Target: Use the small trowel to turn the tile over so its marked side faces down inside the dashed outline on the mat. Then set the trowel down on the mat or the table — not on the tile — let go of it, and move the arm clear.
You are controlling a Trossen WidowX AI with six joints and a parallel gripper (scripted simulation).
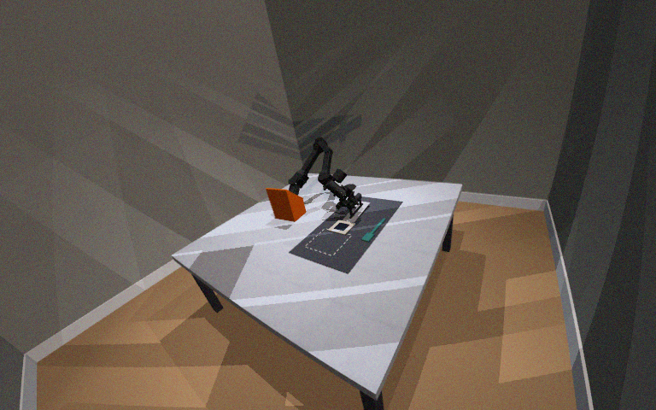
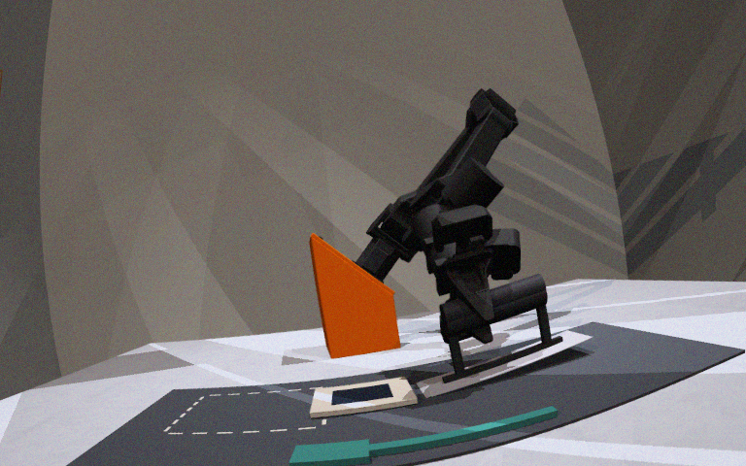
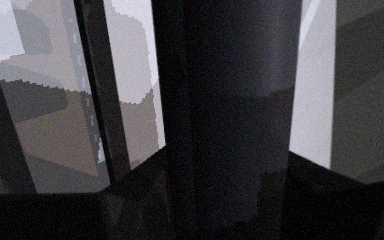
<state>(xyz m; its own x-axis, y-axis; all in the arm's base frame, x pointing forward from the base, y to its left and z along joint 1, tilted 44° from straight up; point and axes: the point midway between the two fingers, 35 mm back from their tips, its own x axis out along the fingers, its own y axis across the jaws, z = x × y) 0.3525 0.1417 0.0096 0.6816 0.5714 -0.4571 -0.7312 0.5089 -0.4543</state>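
Now: gripper tip 10 mm short of the dark mat, 100 mm to the left of it and 80 mm above it. The rest, counted from my gripper tip: teal trowel 150 mm ahead, 110 mm to the right, 50 mm below; then beige tile 20 mm behind, 140 mm to the right, 50 mm below.
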